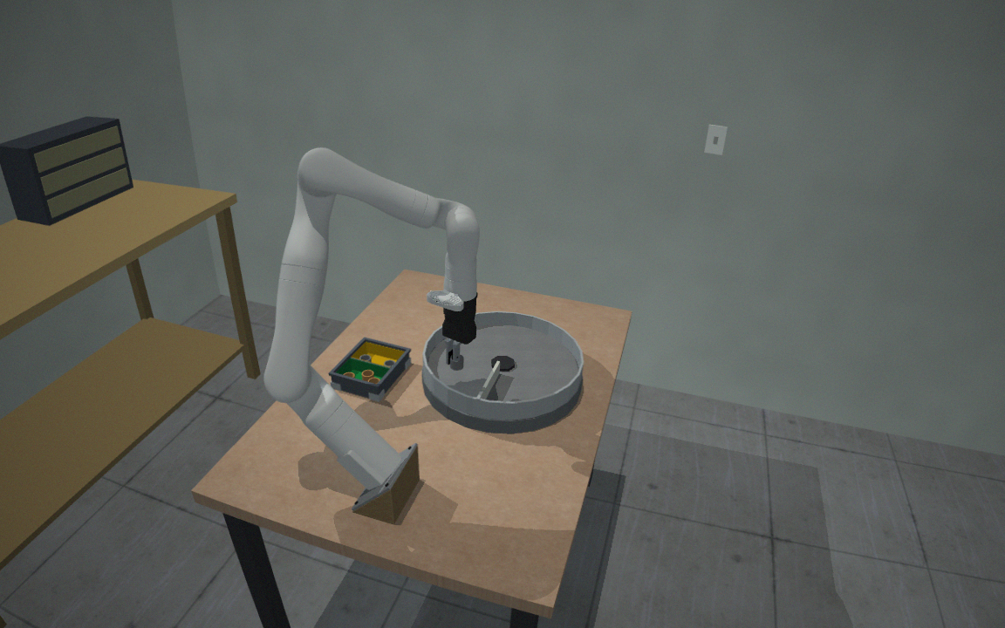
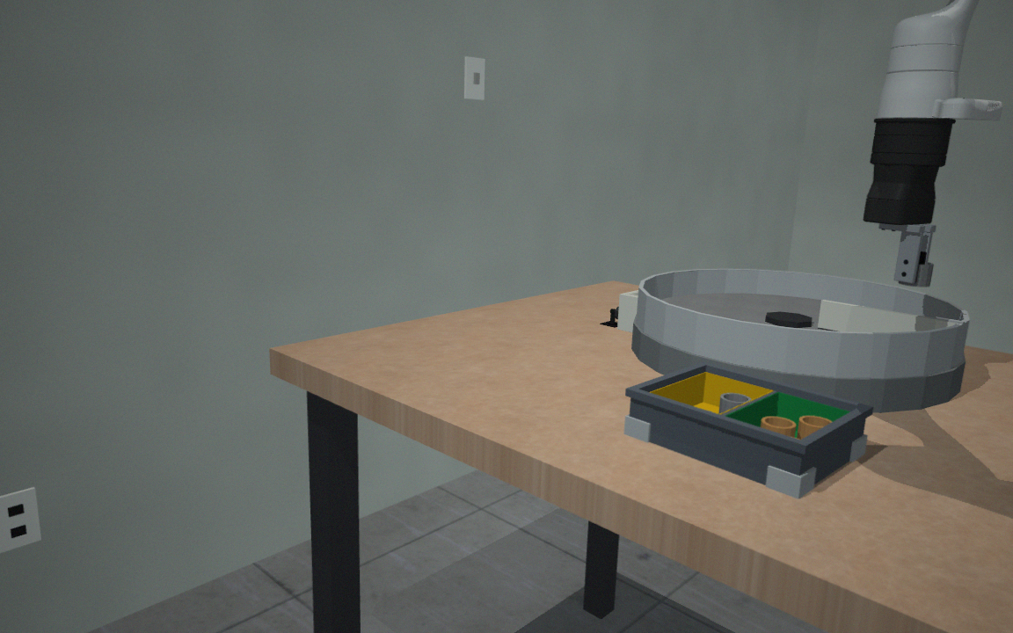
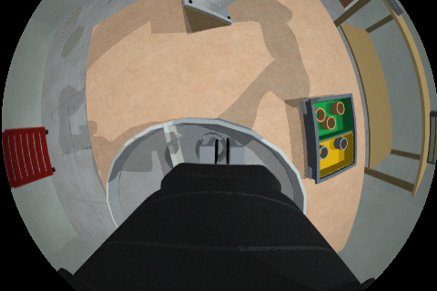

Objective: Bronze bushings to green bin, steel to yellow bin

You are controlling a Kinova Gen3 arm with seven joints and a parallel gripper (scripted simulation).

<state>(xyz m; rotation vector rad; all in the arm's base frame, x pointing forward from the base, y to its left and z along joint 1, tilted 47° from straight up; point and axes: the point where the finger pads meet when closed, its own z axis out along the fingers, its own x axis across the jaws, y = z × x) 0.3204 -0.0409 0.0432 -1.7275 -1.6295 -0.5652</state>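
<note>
Now: hand 30 mm short of the bin tray, 260 mm to the right of it and 140 mm above it. The rest, counted from my hand: grey turntable: 170 mm ahead, 60 mm to the right, 110 mm below.
</note>
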